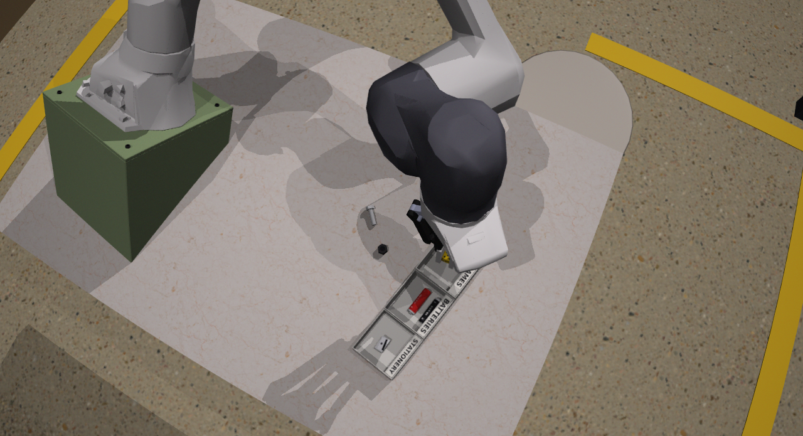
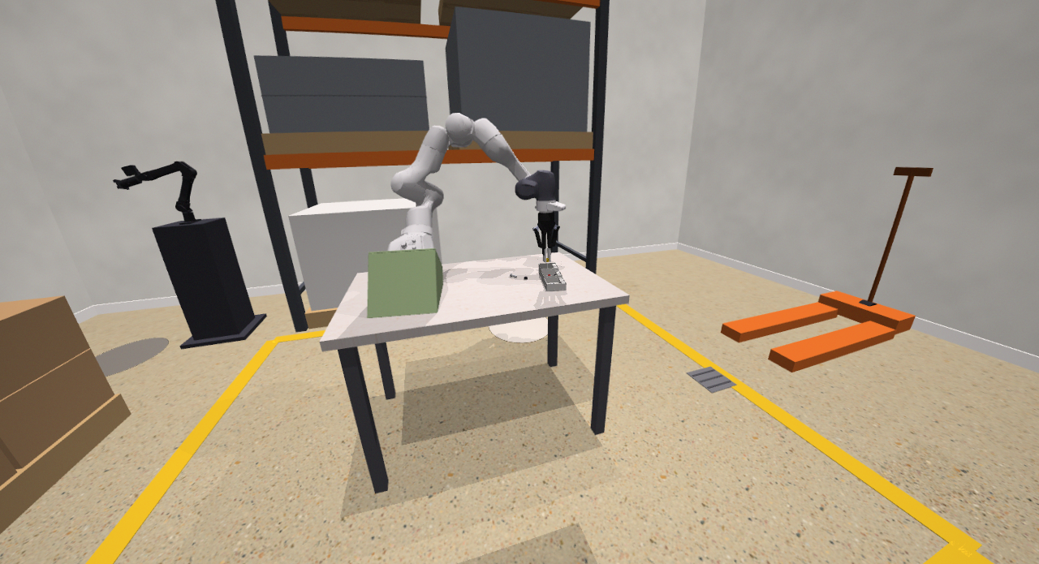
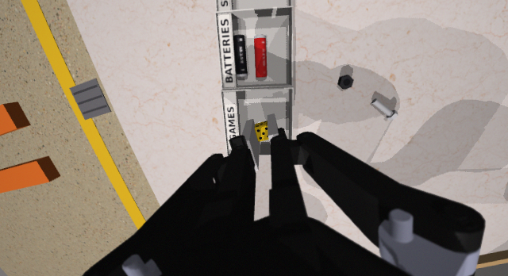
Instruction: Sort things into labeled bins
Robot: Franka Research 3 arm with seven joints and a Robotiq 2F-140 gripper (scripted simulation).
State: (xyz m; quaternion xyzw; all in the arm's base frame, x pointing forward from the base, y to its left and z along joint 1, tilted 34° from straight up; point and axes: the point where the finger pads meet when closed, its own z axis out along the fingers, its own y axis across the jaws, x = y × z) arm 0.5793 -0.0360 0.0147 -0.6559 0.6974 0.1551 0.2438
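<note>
Right now the yellow die is 30 mm below my hand. From my hand the other things lie so: black nut: 110 mm behind, 20 mm to the right, 100 mm below; then red battery: 20 mm behind, 80 mm to the right, 90 mm below; then black battery: 10 mm ahead, 80 mm to the right, 90 mm below.
</note>
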